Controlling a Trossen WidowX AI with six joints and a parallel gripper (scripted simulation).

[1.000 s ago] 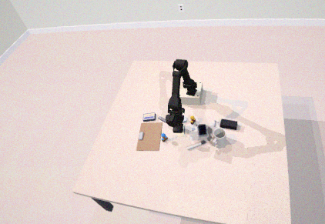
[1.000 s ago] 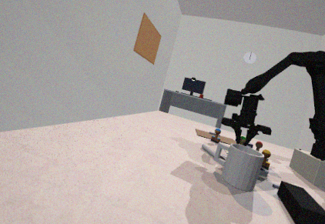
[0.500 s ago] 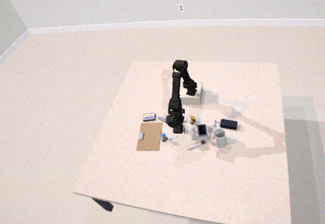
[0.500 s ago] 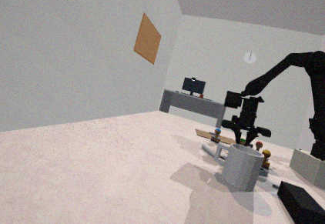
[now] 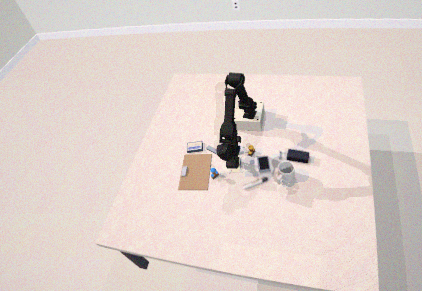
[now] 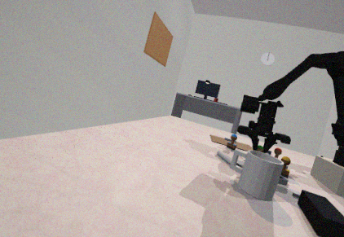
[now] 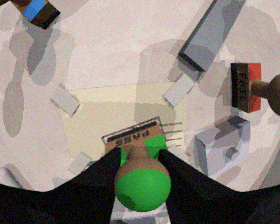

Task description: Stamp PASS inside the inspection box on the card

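Right now the green stamp is right at my gripper tip. The rest, counted from my gripper tip: red stamp 80 mm to the right, 70 mm behind; then cream card 30 mm below, 10 mm ahead; then blue stamp 110 mm ahead, 80 mm to the right.
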